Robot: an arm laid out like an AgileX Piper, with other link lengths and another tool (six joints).
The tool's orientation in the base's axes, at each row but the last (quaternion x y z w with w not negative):
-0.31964, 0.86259, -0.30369, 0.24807
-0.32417, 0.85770, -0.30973, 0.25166
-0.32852, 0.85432, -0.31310, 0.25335
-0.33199, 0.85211, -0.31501, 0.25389
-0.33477, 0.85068, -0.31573, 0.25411
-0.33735, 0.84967, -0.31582, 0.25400
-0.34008, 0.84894, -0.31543, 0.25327
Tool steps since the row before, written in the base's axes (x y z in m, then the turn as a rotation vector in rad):
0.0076, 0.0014, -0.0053, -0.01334, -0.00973, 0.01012
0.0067, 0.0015, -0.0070, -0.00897, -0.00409, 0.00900
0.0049, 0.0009, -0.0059, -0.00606, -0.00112, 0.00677
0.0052, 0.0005, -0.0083, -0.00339, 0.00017, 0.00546
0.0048, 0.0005, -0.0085, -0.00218, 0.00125, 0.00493
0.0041, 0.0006, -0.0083, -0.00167, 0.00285, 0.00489
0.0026, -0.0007, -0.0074, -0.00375, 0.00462, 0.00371
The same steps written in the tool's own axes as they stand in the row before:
-0.0049, 0.0014, 0.0079, 0.01344, -0.00751, -0.01175
-0.0039, 0.0031, 0.0085, 0.00678, -0.00511, -0.01030
-0.0025, 0.0027, 0.0068, 0.00324, -0.00297, -0.00803
-0.0019, 0.0040, 0.0087, 0.00086, -0.00238, -0.00591
-0.0016, 0.0043, 0.0086, -0.00059, -0.00187, -0.00517
-0.0013, 0.0045, 0.0080, -0.00209, -0.00114, -0.00540
0.0004, 0.0038, 0.0069, -0.00180, 0.00157, -0.00659

